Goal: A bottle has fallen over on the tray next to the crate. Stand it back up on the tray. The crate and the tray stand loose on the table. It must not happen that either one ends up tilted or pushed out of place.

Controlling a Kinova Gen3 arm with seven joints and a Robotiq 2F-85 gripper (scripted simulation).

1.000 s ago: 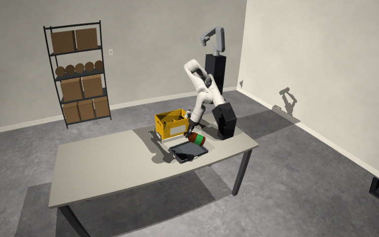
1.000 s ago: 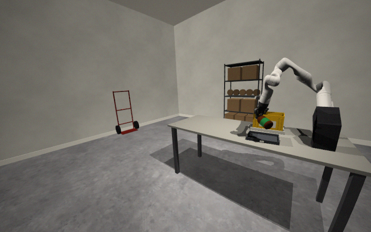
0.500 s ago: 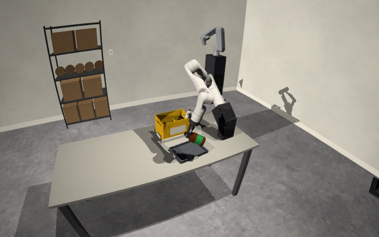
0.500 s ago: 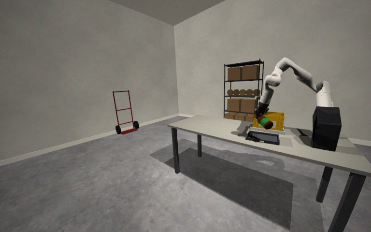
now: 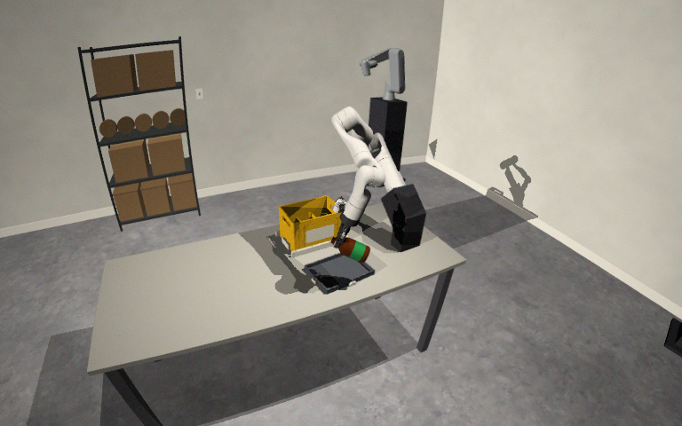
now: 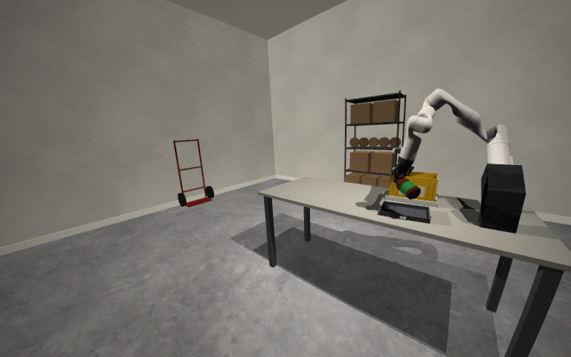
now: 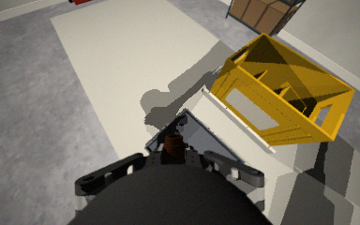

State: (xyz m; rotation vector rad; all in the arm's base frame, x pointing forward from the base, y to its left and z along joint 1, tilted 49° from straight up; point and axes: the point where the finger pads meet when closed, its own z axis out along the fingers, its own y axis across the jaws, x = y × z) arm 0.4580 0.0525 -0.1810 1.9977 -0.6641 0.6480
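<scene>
Right now the bottle is 3 cm behind my hand, 3 cm to the left of it and 2 cm below it. Also, from my hand: yellow crate (7 cm behind, 33 cm to the right, 12 cm below); then tray (4 cm behind, 4 cm to the right, 19 cm below).
</scene>
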